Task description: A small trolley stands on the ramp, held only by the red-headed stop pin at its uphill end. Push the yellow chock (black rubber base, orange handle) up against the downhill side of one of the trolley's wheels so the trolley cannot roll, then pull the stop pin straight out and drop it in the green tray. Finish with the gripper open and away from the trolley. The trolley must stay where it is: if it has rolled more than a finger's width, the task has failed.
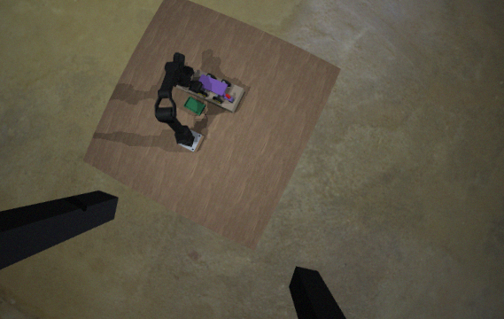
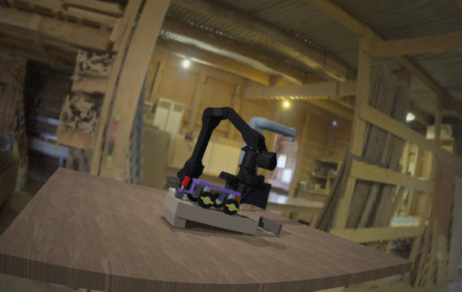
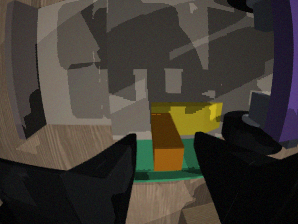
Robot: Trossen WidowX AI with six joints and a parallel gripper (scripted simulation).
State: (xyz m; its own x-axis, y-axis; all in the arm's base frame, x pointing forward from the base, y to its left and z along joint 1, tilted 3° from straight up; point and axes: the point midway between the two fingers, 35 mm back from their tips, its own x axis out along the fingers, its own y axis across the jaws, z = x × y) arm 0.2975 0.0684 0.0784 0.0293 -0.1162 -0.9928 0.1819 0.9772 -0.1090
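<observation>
My gripper tip is now 2 cm to the left of the yellow chock and 2 cm above it. The rest, counted from my gripper tip: green tray: 11 cm below, 8 cm behind, 2 cm to the right; dark stop block: 13 cm to the left, 8 cm ahead, 7 cm below; purple trolley: 13 cm to the right, 3 cm ahead, 2 cm above.
</observation>
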